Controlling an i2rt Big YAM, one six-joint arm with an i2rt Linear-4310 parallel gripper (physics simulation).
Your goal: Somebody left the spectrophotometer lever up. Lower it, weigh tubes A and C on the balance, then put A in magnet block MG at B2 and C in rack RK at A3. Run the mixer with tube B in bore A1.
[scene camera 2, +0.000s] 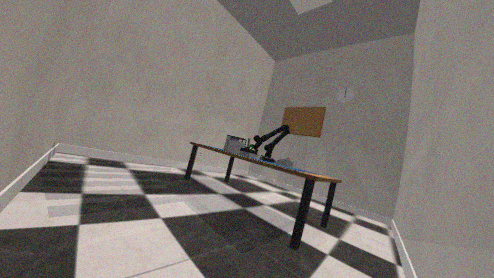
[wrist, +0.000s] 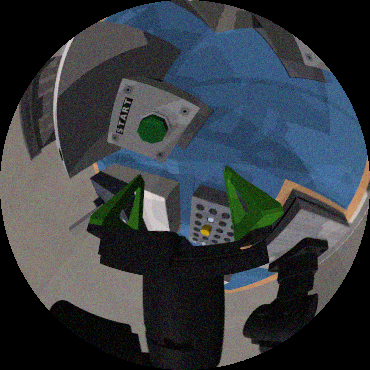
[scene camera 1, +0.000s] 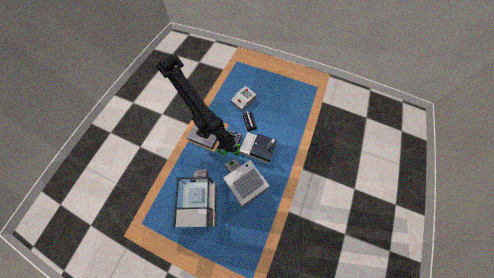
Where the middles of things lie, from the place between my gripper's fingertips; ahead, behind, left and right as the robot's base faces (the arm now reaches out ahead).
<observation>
Now: the START button box [wrist: 149,116] 5 cm ahead of my hand and 7 cm to the right of it. The rest, counted from my hand: glass-box balance [scene camera 1: 196,197]: 5 cm behind, 34 cm to the right, 7 cm above.
</observation>
